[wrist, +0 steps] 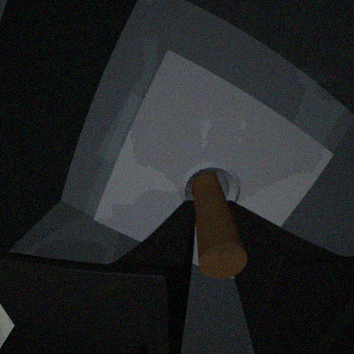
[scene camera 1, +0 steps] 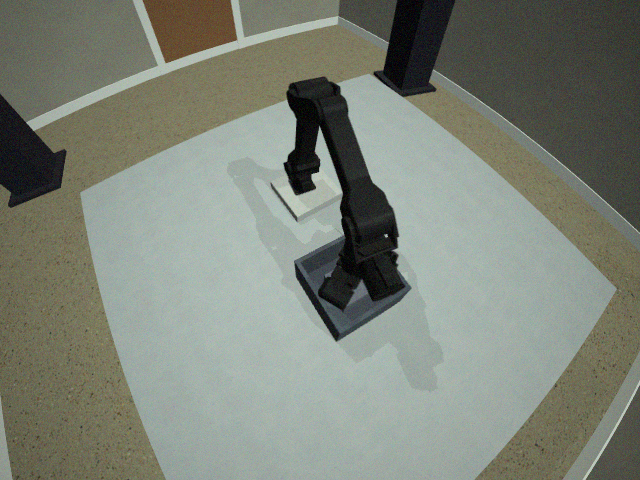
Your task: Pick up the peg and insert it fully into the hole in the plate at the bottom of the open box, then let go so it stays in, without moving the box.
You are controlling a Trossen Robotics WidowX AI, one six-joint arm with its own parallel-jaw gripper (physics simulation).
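Seen in the pictures: gripper, between the fingertips: (wrist: 206,209) (scene camera 1: 348,278); arm's base, origin of its link: (scene camera 1: 302,184).
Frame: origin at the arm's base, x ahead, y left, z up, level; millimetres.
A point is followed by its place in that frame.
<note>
A brown round peg (wrist: 216,225) {x 340, y -9, z 66 mm} is held between the fingers of my gripper (wrist: 206,209) {x 329, y -18, z 33 mm}, which is shut on it. The peg's far end overlaps the round hole (wrist: 224,186) {x 339, y -23, z 20 mm} in the grey plate (wrist: 225,110) {x 369, y 2, z 28 mm} in the wrist view; whether the tip is inside the hole cannot be told. The plate lies at the bottom of the open blue-grey box (scene camera 1: 315,304) {x 348, y -108, z 6 mm} (wrist: 95,135) {x 307, y 56, z -21 mm}. In the scene view my gripper (scene camera 1: 346,297) reaches down into the box, its dark fingers spread over the inside; the peg and the hole are hidden there.
The arm's white base plate (scene camera 1: 310,206) {x 84, y -8, z 0 mm} stands behind the box on the pale mat (scene camera 1: 206,361) {x 371, y -394, z -29 mm}. The box walls surround the gripper closely. A dark pillar (scene camera 1: 416,46) stands at the back right, another pillar (scene camera 1: 20,155) at the left.
</note>
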